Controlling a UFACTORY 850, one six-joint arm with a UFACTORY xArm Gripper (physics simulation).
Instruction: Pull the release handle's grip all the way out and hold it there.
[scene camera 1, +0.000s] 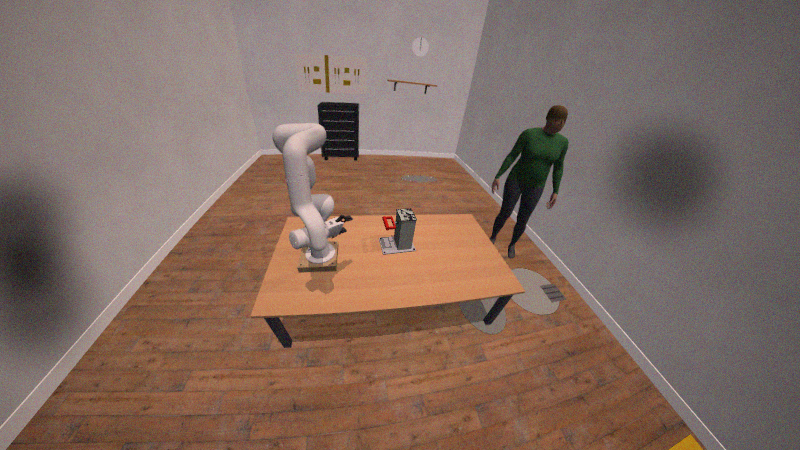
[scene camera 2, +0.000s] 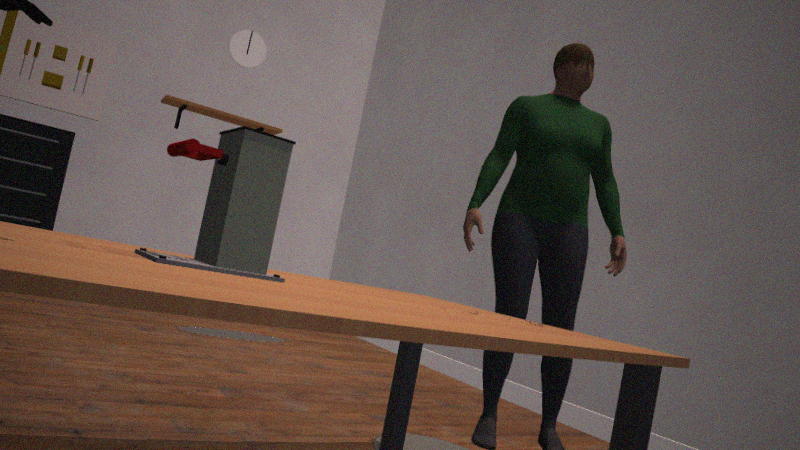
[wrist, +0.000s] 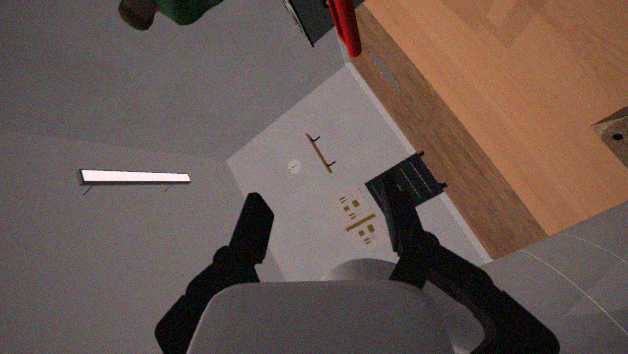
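Note:
The red release handle grip (scene camera 1: 385, 223) (scene camera 2: 193, 149) (wrist: 351, 35) is a looped bar that sticks out from the upper side of a grey-green upright box (scene camera 1: 404, 236) (scene camera 2: 254, 207) (wrist: 316, 22), on the side towards the arm. How far it is drawn out is hard to tell. The box stands on a flat grey base plate (scene camera 1: 387, 250) (scene camera 2: 187, 265) on the table. My gripper (scene camera 1: 347, 224) (wrist: 320, 196) is open and empty, apart from the grip, to its left in scene camera 1. In the wrist view the grip lies at the top edge, beyond the fingertips.
The wooden table (scene camera 1: 447, 279) (scene camera 2: 363, 305) (wrist: 525, 100) carries the arm's base block (scene camera 1: 317, 268) and the box. A person in green (scene camera 1: 539, 151) (scene camera 2: 553, 162) stands beyond the table's right side. A dark cabinet (scene camera 1: 339, 131) stands by the back wall.

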